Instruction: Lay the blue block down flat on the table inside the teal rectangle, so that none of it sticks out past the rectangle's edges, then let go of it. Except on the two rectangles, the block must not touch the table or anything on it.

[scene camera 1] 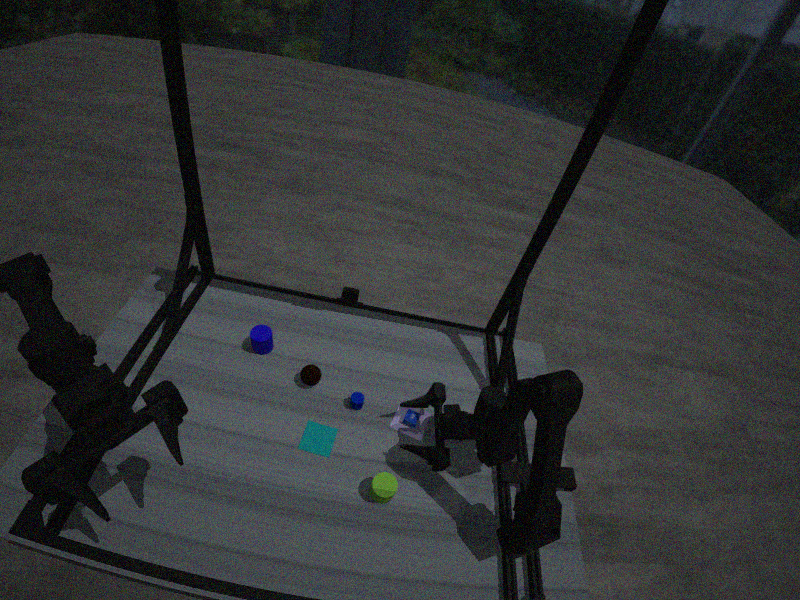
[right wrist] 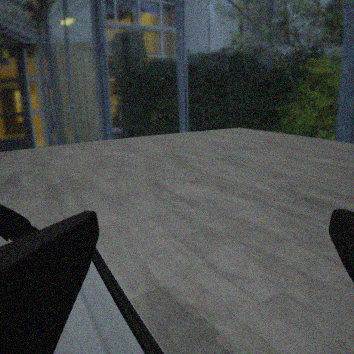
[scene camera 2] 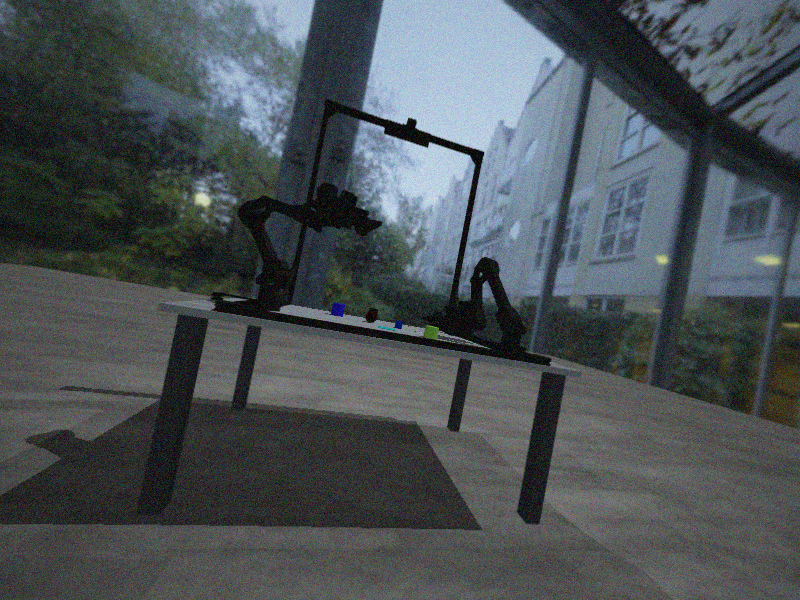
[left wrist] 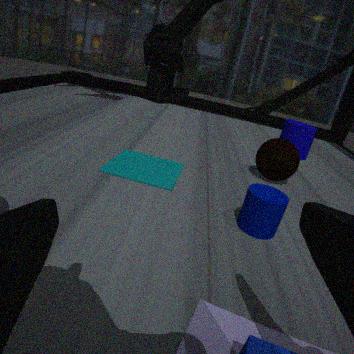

My left gripper is open and holds nothing. My right gripper is open, with nothing in its grasp. A dark ball rests on the table.
